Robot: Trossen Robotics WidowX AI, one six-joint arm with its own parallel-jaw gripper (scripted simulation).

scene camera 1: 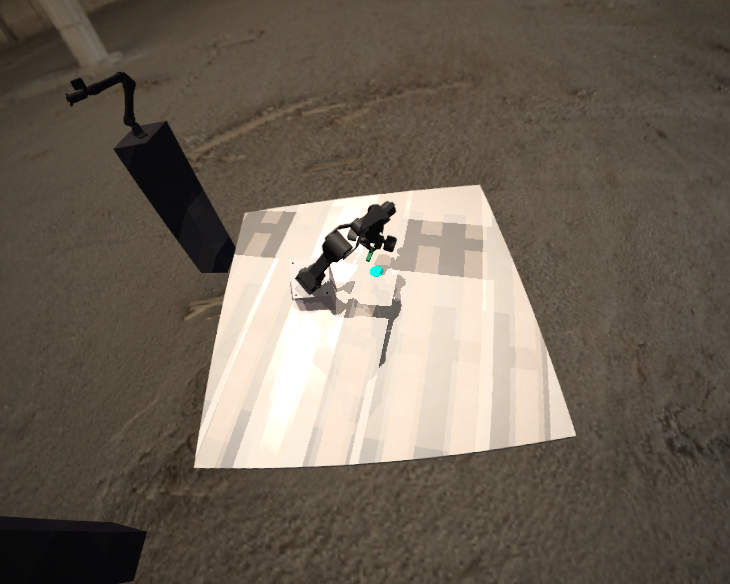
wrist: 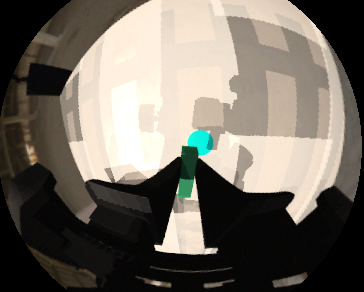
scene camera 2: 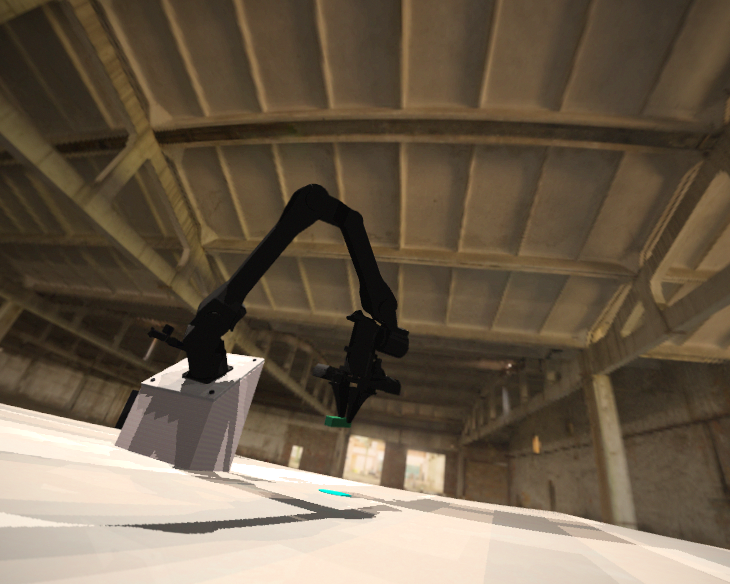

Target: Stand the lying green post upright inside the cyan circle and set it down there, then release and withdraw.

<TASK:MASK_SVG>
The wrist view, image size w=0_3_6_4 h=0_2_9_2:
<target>my gripper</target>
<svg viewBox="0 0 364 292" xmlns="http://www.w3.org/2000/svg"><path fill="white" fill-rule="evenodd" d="M7 198L12 221L25 244L51 259L103 278L101 287L69 286L69 292L292 292L300 283L273 287L272 281L304 272L308 277L337 241L354 202L334 185L324 188L315 198L317 207L295 225L285 210L295 197L293 192L241 191L198 158L196 190L204 248L218 251L187 254L158 252L155 244L162 246L180 182L181 157L140 185L96 178L86 181L86 191L97 206L89 223L82 222L55 192L54 173L36 162L11 177ZM234 279L232 282L222 283L223 286L203 288L204 283L221 283ZM141 278L171 283L171 287L146 284L147 282Z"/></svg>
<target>green post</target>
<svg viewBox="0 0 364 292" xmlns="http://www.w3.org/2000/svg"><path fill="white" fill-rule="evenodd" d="M182 146L180 182L178 182L177 197L191 197L194 178L196 178L196 165L199 153L197 147Z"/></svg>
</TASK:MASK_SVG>
